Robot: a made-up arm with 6 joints.
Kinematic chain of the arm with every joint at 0, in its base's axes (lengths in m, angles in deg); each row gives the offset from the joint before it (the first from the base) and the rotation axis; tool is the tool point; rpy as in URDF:
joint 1: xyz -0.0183 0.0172 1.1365 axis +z
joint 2: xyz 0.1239 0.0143 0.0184 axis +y
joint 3: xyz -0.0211 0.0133 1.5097 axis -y
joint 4: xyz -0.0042 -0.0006 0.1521 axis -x
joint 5: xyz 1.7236 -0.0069 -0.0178 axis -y
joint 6: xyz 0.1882 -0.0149 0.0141 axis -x
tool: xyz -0.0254 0.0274 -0.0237 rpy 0 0 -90
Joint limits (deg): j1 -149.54..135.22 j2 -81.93..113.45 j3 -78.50..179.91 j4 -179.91..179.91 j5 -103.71..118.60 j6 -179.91..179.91
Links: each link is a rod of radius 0.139 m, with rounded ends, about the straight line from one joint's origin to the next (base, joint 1, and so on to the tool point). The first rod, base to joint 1, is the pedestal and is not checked.
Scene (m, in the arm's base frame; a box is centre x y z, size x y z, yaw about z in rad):
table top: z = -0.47
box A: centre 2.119 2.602 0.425 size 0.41 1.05 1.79 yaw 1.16
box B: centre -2.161 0.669 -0.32 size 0.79 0.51 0.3 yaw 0
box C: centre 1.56 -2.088 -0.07 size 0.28 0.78 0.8 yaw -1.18
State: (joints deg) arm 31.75 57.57 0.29 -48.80 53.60 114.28
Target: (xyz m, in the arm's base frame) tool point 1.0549 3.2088 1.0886
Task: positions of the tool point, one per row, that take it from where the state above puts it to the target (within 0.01 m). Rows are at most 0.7 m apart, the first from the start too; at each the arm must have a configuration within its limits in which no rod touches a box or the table.
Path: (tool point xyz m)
1: 2.4405 1.4043 0.9657
2: 2.6108 1.4863 1.4509
3: 2.6741 1.5069 1.9780
4: 2.6243 1.4664 2.5119
5: 2.4634 1.3693 3.0207
6: 2.4032 1.8387 2.6728
7: 2.2197 2.2899 2.2983
8: 1.9208 2.6878 1.9049
9: 1.5240 3.0023 1.4986
10: 1.0550 3.2088 1.0885

